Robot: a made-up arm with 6 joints. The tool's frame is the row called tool. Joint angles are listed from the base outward. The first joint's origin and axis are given. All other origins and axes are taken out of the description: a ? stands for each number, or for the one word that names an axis. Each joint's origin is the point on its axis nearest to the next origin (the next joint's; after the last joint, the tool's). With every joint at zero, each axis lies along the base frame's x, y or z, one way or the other. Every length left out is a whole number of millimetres.
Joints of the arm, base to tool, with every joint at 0 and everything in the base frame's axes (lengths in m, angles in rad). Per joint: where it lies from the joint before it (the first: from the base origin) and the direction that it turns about. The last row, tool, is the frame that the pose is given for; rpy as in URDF.
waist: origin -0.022 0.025 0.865 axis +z
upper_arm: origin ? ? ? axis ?
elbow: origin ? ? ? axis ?
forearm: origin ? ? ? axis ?
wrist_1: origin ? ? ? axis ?
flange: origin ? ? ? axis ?
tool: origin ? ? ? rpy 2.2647 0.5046 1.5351
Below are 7 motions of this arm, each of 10 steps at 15 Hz.
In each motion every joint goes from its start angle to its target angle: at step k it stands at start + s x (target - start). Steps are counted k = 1, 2, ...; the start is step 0. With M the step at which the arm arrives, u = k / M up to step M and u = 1 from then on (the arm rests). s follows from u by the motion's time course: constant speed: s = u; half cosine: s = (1 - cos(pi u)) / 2; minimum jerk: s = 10 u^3 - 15 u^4 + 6 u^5.
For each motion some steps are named. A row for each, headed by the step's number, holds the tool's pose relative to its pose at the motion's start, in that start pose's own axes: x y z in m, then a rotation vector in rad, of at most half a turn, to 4 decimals.
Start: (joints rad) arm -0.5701 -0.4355 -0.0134 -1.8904 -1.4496 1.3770
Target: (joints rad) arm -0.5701 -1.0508 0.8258 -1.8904 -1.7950 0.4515
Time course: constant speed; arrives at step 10
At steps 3, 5, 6, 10:
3: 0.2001 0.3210 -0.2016 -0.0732 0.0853 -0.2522
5: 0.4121 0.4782 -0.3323 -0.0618 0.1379 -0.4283
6: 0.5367 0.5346 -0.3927 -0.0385 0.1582 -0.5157
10: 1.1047 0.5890 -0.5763 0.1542 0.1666 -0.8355

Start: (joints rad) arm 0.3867 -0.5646 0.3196 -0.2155 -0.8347 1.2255
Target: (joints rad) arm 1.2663 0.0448 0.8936 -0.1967 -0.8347 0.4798
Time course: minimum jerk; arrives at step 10
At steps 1, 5, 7, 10:
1: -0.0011 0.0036 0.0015 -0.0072 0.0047 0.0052
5: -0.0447 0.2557 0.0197 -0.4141 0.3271 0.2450
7: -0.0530 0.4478 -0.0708 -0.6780 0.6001 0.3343
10: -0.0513 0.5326 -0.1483 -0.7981 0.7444 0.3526

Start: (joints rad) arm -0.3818 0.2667 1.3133 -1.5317 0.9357 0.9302
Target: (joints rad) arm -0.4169 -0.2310 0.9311 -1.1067 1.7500 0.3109
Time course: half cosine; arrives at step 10
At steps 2, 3, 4, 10:
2: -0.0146 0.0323 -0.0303 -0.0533 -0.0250 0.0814
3: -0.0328 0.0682 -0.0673 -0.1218 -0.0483 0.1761
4: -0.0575 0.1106 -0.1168 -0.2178 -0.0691 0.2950
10: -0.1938 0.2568 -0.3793 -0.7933 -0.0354 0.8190

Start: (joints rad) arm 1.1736 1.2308 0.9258 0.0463 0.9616 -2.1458
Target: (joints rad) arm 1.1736 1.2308 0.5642 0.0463 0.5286 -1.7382
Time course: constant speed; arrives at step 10
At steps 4, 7, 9, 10:
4: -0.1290 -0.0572 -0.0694 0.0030 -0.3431 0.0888
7: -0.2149 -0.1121 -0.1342 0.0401 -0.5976 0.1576
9: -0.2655 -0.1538 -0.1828 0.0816 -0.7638 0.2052
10: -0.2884 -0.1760 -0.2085 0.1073 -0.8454 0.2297

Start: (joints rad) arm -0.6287 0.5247 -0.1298 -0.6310 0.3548 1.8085
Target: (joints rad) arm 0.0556 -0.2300 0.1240 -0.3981 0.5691 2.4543
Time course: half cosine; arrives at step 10
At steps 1, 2, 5, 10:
1: -0.0294 0.0034 -0.0183 -0.0102 -0.0387 0.0051
2: -0.1132 0.0088 -0.0749 -0.0371 -0.1497 0.0228
5: -0.5204 -0.0967 -0.4601 -0.1021 -0.7307 0.2060
10: -0.7904 -0.5439 -0.8770 0.0439 -1.2262 0.6095

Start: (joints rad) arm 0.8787 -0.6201 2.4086 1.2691 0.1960 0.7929
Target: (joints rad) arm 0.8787 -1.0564 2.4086 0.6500 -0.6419 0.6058
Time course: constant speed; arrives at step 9
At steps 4, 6, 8, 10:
4: -0.0765 -0.1475 0.1692 0.2707 0.3914 0.1214
6: -0.1208 -0.2228 0.2320 0.3622 0.5905 0.2089
8: -0.1707 -0.2972 0.2817 0.4198 0.7885 0.3071
10: -0.1981 -0.3339 0.3020 0.4350 0.8860 0.3581

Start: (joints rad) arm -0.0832 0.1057 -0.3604 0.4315 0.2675 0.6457
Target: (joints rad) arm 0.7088 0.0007 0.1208 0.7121 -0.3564 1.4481
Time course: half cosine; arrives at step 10
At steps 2, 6, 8, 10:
2: -0.0476 0.0637 -0.0475 -0.0584 -0.0805 -0.0932
6: -0.3051 0.3194 -0.4413 -0.3214 -0.6303 -0.5256
8: -0.4056 0.3505 -0.6512 -0.3851 -0.8952 -0.6551
10: -0.4413 0.3475 -0.7312 -0.3999 -0.9953 -0.6947

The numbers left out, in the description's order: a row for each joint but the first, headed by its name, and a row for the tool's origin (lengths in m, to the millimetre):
upper_arm: xyz 0.085 -0.022 0, axis +y
elbow: xyz 0.005 0 0.606, axis -y
forearm: xyz 0.808 0 0.184, axis -x
wrist_1: xyz 0 -0.014 -0.026, axis -y
flange: xyz 0.14 0 0.002, axis -x
tool: xyz 0 -0.004 -0.017

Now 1 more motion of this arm.
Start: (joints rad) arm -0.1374 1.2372 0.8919 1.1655 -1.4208 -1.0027
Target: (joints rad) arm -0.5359 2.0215 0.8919 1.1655 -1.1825 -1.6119
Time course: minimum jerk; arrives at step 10
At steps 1, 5, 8, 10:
1: 0.0066 0.0043 0.0072 0.0040 0.0002 0.0003
5: 0.3671 0.1388 0.4861 0.2523 0.0294 0.0172
8: 0.6467 0.0374 0.9519 0.5079 0.0759 0.0368
10: 0.6797 0.0080 1.0091 0.5438 0.0827 0.0403

